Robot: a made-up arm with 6 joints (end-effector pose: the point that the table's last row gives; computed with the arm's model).
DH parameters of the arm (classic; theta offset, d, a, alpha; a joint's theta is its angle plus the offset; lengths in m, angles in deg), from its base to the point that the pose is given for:
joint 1: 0 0.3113 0 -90
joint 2: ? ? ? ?
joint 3: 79.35 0 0.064 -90
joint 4: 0 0.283 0 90
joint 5: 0 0 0.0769 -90
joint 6: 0 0.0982 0 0
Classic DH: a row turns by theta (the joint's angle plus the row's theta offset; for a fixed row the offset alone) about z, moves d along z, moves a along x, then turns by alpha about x.
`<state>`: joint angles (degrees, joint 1 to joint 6).
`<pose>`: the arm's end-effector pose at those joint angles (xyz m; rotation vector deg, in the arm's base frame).
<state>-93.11 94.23 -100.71 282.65 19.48 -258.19</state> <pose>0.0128 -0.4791 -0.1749 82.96 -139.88 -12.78</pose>
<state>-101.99 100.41 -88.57 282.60 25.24 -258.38</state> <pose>-0.0428 -0.3317 -0.2330 78.59 -146.57 -42.77</pose>
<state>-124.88 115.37 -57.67 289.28 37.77 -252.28</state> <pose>0.0056 0.0069 -0.1800 -43.17 119.91 93.74</pose>
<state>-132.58 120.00 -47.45 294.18 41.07 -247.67</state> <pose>0.0549 0.0686 -0.1122 -30.08 103.28 102.86</pose>
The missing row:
joint 2: -79.35 0 0.3727 0
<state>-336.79 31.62 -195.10 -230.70 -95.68 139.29</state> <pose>0.3032 0.0541 0.7777 113.02 23.97 64.85</pose>
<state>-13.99 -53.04 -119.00 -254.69 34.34 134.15</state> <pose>-0.2504 0.0543 0.9987 -28.04 19.21 46.47</pose>
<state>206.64 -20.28 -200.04 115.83 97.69 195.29</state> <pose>0.3749 0.0797 0.8709 24.86 115.07 -46.25</pose>
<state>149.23 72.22 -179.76 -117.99 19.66 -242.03</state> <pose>-0.6526 0.3481 0.5219 -31.42 -57.64 -38.20</pose>
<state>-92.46 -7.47 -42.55 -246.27 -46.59 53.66</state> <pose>-0.1245 -0.2503 0.5049 -116.86 -99.52 66.16</pose>
